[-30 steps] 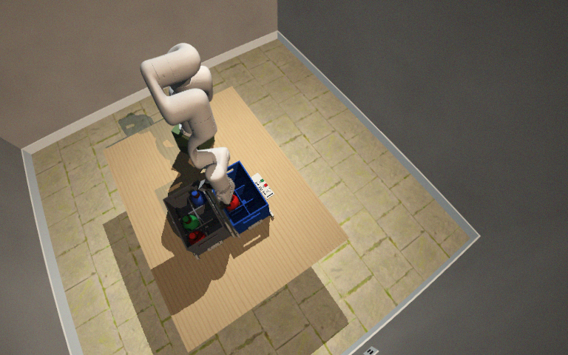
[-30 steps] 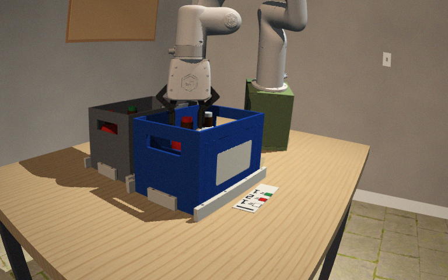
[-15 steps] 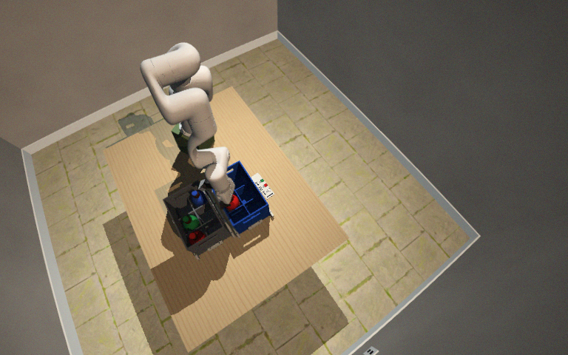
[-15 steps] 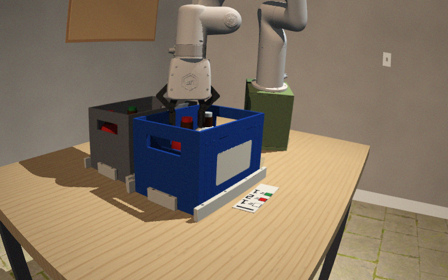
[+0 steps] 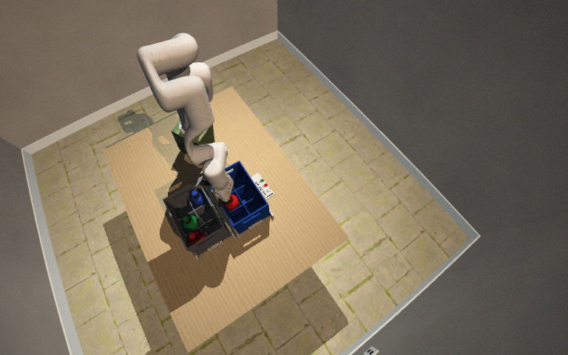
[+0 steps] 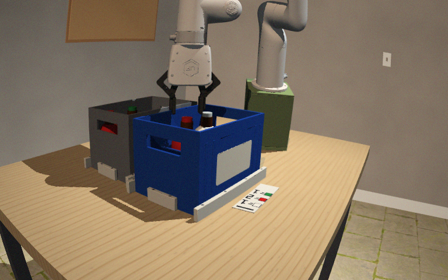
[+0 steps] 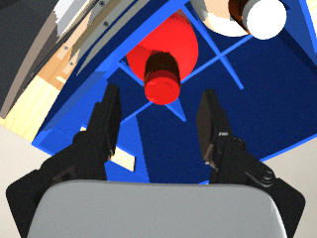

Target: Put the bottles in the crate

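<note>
The red bottle is 10 cm below my hand. From my hand the other things lie so: white-label bottle 9 cm behind, 1 cm to the right, 10 cm below; blue crate 1 cm behind, 4 cm to the left, 11 cm below; blue-label bottle 9 cm behind, 14 cm to the right, 10 cm below.
</note>
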